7 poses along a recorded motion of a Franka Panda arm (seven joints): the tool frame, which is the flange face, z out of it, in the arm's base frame.
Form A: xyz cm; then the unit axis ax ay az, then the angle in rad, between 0 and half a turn.
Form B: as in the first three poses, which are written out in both.
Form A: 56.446 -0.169 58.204 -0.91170 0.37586 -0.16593 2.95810
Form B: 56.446 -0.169 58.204 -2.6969 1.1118 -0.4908
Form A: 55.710 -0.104 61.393 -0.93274 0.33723 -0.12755 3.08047
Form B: 55.710 -0.104 61.393 -2.8733 1.0388 -0.3929
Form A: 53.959 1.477 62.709 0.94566 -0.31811 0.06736 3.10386
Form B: 53.959 1.477 62.709 2.9352 -0.9874 0.2091
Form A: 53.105 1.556 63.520 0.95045 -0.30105 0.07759 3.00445
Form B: 53.105 1.556 63.520 2.8556 -0.9045 0.2331
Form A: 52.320 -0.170 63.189 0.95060 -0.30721 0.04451 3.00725
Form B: 52.320 -0.170 63.189 2.8587 -0.9239 0.1339
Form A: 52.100 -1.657 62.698 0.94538 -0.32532 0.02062 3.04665
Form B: 52.100 -1.657 62.698 2.8802 -0.9911 0.0628
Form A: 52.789 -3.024 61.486 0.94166 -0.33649 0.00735 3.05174
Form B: 52.789 -3.024 61.486 2.8737 -1.0269 0.0224
